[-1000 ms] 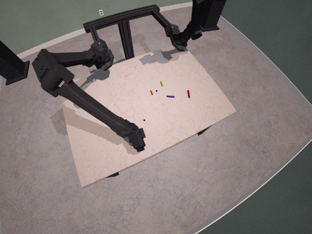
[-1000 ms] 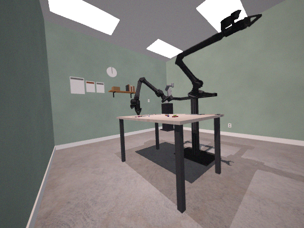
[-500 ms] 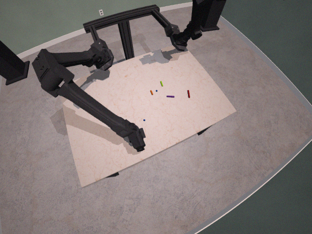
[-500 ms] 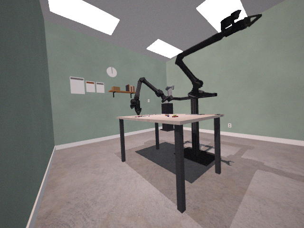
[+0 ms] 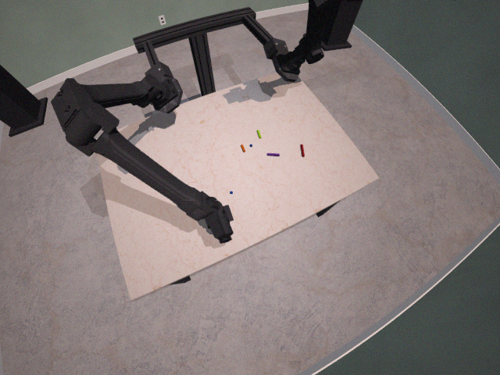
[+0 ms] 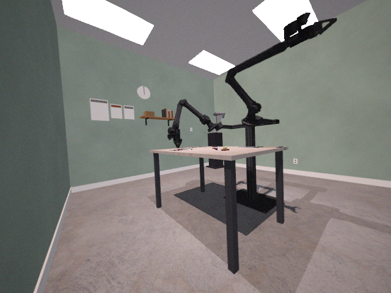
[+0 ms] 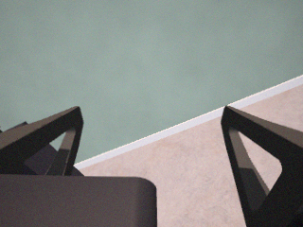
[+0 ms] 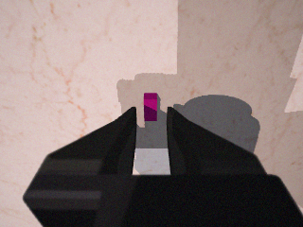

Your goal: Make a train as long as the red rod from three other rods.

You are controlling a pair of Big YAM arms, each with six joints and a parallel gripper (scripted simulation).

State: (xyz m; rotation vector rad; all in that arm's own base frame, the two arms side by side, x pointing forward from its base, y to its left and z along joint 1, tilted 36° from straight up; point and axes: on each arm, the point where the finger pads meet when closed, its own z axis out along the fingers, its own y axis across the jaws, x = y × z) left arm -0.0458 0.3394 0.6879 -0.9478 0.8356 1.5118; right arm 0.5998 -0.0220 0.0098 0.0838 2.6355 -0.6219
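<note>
Right now the magenta rod is 10 mm behind my right hand and 30 mm below it. From my right hand the other things lie so: purple rod: 250 mm behind, 340 mm to the left, 30 mm below; then orange rod: 330 mm behind, 210 mm to the left, 30 mm below; then lime rod: 390 mm behind, 320 mm to the left, 30 mm below.
</note>
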